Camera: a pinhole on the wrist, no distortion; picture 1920 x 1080 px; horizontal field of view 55.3 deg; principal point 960.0 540.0 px. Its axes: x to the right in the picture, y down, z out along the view. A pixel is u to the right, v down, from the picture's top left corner.
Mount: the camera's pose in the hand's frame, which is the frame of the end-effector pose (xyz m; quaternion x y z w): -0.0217 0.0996 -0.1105 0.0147 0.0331 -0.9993 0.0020
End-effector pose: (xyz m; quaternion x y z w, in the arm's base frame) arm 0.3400 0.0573 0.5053 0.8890 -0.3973 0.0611 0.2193
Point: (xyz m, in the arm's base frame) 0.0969 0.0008 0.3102
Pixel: 1799.7 161.6
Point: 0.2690 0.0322 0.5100
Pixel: 1025.9 880.2
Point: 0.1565 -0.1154 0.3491
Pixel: outside the picture
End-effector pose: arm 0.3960 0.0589 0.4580 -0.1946 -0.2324 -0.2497 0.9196
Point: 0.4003 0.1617 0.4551
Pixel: 1075.8 586.4
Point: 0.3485 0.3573 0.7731
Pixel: 762.2 289.5
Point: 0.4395 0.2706 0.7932
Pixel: 301.0 370.9
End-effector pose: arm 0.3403 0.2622 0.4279 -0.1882 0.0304 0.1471 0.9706
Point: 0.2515 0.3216 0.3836
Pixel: 1732.4 511.6
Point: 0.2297 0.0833 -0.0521
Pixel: behind the camera
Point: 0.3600 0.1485 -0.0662
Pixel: behind the camera
